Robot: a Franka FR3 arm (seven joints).
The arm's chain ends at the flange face. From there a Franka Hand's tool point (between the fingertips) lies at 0.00 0.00 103.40 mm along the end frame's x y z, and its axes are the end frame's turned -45 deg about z.
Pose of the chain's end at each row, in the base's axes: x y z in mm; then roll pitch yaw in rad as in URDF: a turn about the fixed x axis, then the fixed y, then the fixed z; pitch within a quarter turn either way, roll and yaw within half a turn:
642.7 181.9 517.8 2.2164 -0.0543 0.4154
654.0 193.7 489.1 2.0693 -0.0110 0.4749
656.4 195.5 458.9 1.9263 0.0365 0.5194
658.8 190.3 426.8 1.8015 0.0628 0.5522
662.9 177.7 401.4 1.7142 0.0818 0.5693
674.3 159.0 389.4 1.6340 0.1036 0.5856
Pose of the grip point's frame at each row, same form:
679.1 107.7 455.7 2.3549 0.5534 0.9391
696.0 113.2 439.7 2.2209 0.6602 0.9172
703.4 110.7 422.9 2.0708 0.7591 0.8655
710.3 103.8 403.2 1.9120 0.8204 0.7916
717.0 90.9 386.7 1.7899 0.8561 0.7241
730.8 72.6 382.9 1.6704 0.8868 0.6563

